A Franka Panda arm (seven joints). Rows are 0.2 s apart.
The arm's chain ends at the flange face. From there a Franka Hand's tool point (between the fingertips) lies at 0.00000 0.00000 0.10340 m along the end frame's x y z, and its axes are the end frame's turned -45 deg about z.
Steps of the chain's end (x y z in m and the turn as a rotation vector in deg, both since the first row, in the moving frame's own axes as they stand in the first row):
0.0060, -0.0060, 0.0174, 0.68, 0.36, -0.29
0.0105, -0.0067, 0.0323, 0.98, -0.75, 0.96
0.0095, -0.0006, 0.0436, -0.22, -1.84, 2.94
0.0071, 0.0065, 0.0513, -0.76, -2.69, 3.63
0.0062, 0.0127, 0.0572, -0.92, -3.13, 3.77
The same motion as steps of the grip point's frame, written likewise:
0.0098, -0.0004, 0.0174, 0.23, 0.74, -0.29
0.0125, 0.0005, 0.0323, 1.22, 0.16, 0.96
0.0046, 0.0042, 0.0435, 1.15, -1.46, 2.94
-0.0039, 0.0070, 0.0512, 1.36, -2.44, 3.63
-0.0097, 0.0104, 0.0570, 1.56, -2.86, 3.77

